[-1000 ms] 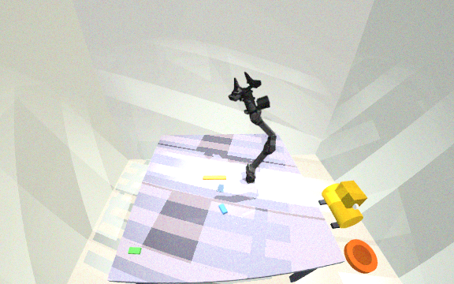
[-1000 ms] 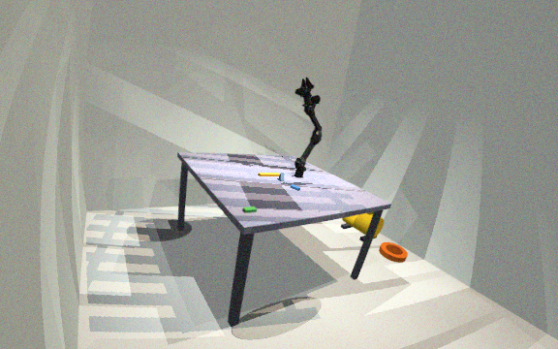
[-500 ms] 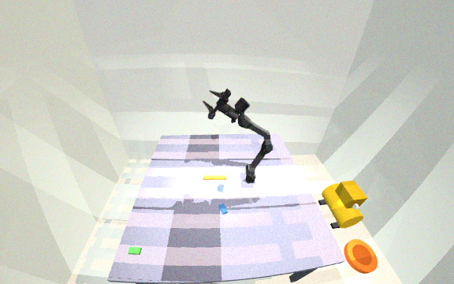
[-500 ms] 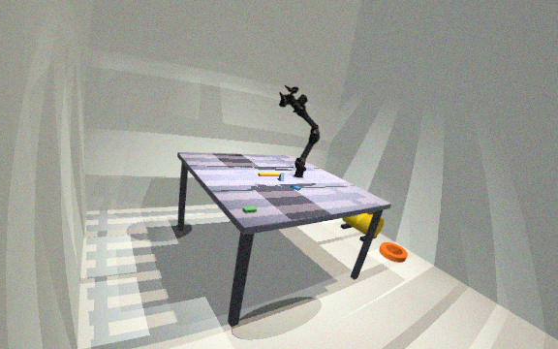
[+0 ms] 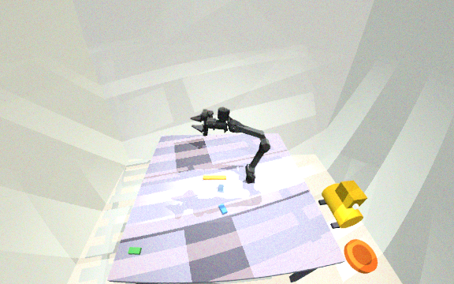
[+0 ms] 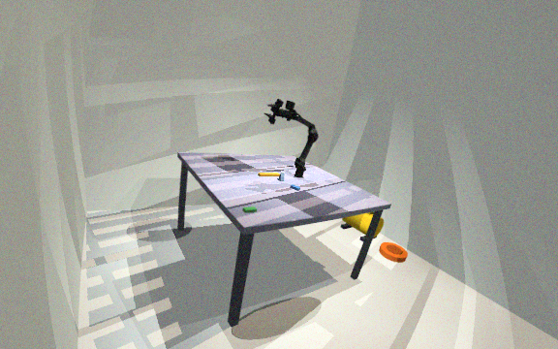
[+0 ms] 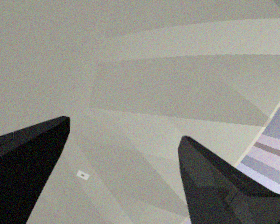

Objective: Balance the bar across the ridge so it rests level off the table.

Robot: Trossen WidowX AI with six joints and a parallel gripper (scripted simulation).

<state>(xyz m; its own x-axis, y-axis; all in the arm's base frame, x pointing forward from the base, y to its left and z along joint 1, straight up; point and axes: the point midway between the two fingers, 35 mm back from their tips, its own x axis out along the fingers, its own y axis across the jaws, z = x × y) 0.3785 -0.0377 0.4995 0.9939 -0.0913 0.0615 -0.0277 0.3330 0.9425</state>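
The yellow bar is 490 mm below my gripper tip, 130 mm behind it and 10 mm to the left of it. The rest, counted from my gripper tip: green block: 540 mm to the left, 490 mm below, 330 mm ahead; blue block: 490 mm below, 280 mm to the left, 180 mm behind.
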